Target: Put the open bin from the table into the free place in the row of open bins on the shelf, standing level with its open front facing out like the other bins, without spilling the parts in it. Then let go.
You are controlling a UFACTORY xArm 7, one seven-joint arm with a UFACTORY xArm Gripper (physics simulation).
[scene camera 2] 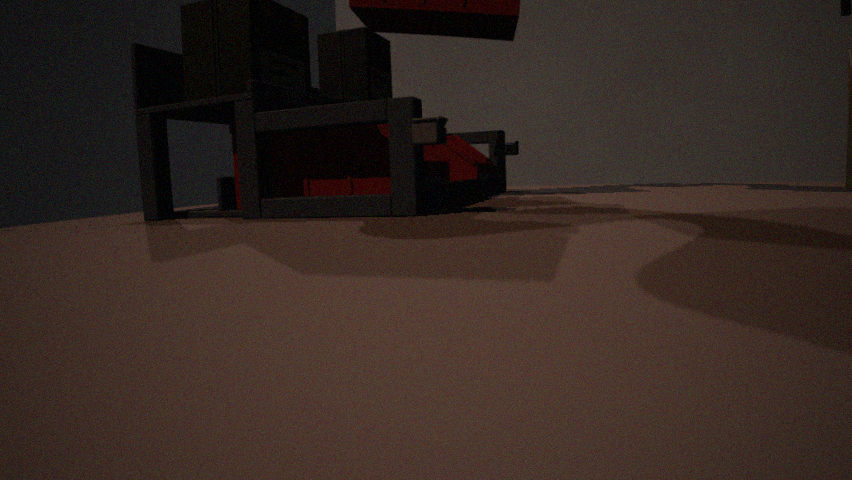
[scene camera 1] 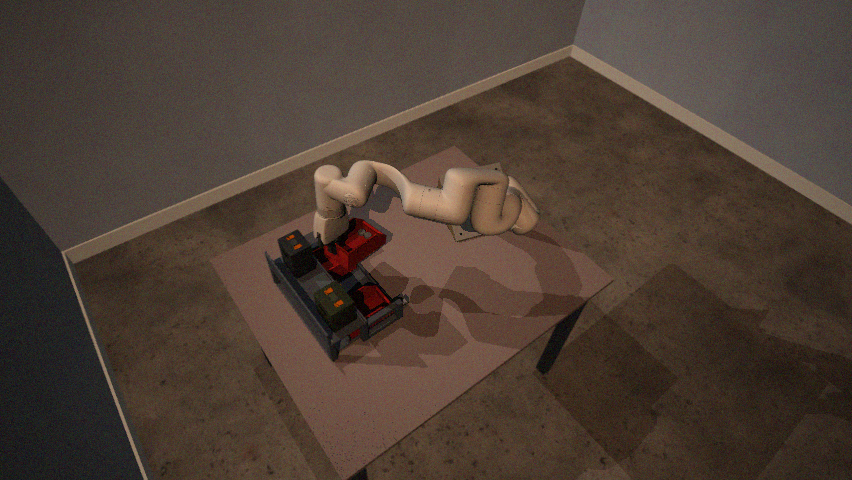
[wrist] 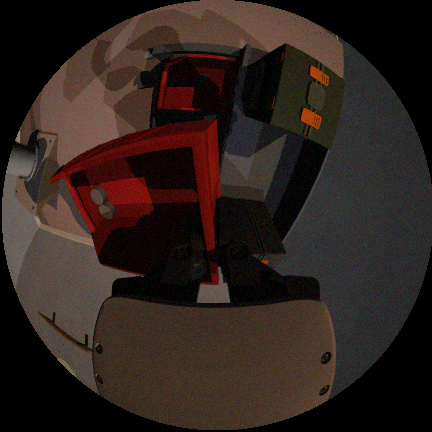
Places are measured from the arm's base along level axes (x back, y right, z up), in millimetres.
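Where they show: gripper, fingertip midpoint: (scene camera 1: pixel 333 251) (wrist: pixel 213 211); arm's base, origin of the base link: (wrist: pixel 30 162).
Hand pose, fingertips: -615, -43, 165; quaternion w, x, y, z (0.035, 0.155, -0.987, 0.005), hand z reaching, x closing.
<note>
Each offset is from my fingertips to the centre of the thing, as dx, dy, dz. "spot": to the spot under its first point. Level surfaces: height alone.
My gripper (scene camera 1: pixel 326 245) (wrist: pixel 213 211) is shut on the rear wall of the red open bin @[+81, +12, -8] (scene camera 1: pixel 374 239) (scene camera 2: pixel 438 17) (wrist: pixel 172 196), its fingers either side of the wall. The bin hangs above the shelf (scene camera 2: pixel 402 158) (wrist: pixel 250 145), near level, with its open front away from the shelf's back. Two grey round parts @[spot: +125, +45, -40] (wrist: pixel 102 202) lie in the bin. A red shelf bin @[+31, -114, -193] (scene camera 1: pixel 372 298) (wrist: pixel 179 97) stands at the shelf's near end. Another red shelf bin @[+7, +109, -193] (scene camera 2: pixel 456 158) stands farther along; the held bin hides it in the wrist view. The held bin also largely covers the free place.
An olive box @[-66, -125, -86] (scene camera 1: pixel 335 307) (scene camera 2: pixel 244 50) (wrist: pixel 305 95) and a dark box @[-85, +106, -73] (scene camera 1: pixel 295 253) (scene camera 2: pixel 354 62) (wrist: pixel 250 225) stand on the shelf's upper board, behind the bin row. The shelf stands on the table @[dz -236] (scene camera 1: pixel 453 357) (scene camera 2: pixel 417 381). The arm (scene camera 1: pixel 429 202) reaches across the table.
</note>
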